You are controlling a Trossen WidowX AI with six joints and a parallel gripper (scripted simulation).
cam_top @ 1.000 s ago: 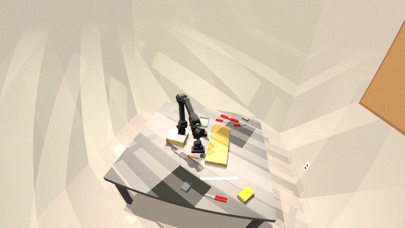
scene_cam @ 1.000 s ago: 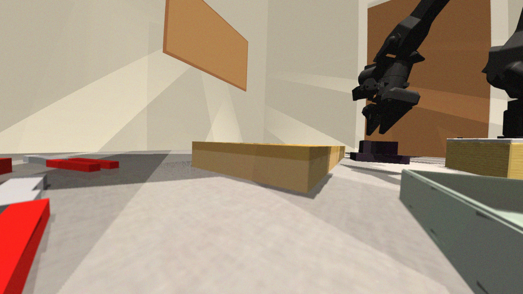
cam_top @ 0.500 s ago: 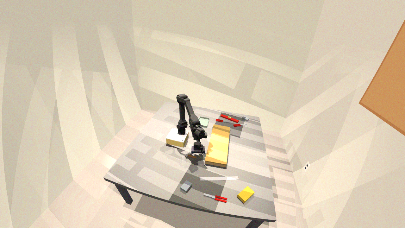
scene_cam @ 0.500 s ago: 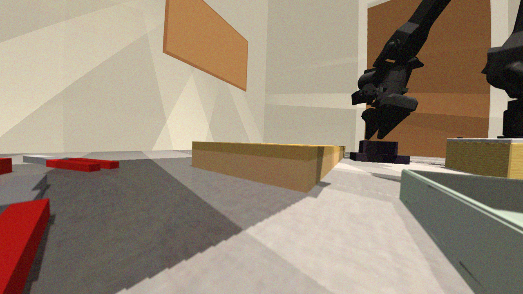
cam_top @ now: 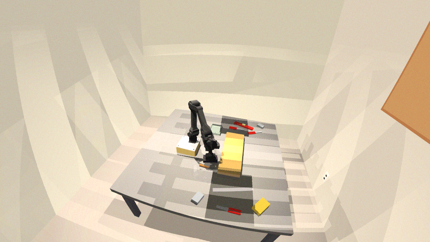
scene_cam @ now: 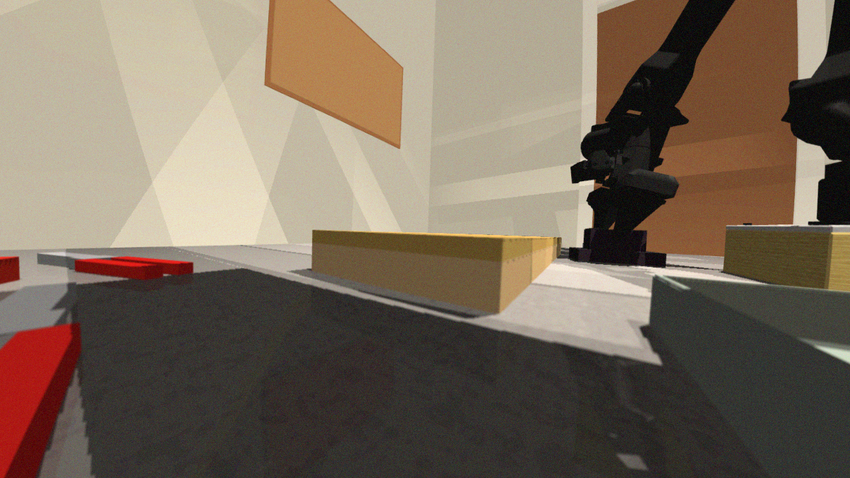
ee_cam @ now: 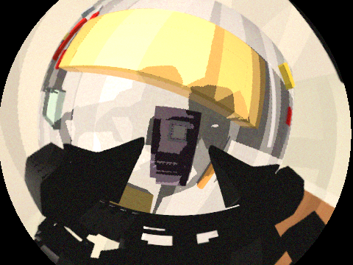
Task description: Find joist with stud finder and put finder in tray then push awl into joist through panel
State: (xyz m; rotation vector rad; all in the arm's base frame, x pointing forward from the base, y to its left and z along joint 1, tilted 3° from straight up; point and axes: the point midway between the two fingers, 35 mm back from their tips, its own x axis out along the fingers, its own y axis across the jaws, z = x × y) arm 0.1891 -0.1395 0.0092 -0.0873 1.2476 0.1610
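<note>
My gripper tip is now right at the stud finder. Round my gripper tip: white strip: 20 cm ahead, 27 cm to the right, 4 cm below; then pale green tray: 2 cm behind, 44 cm to the left, 3 cm below; then awl: 1 cm behind, 9 cm to the right, 3 cm below.
</note>
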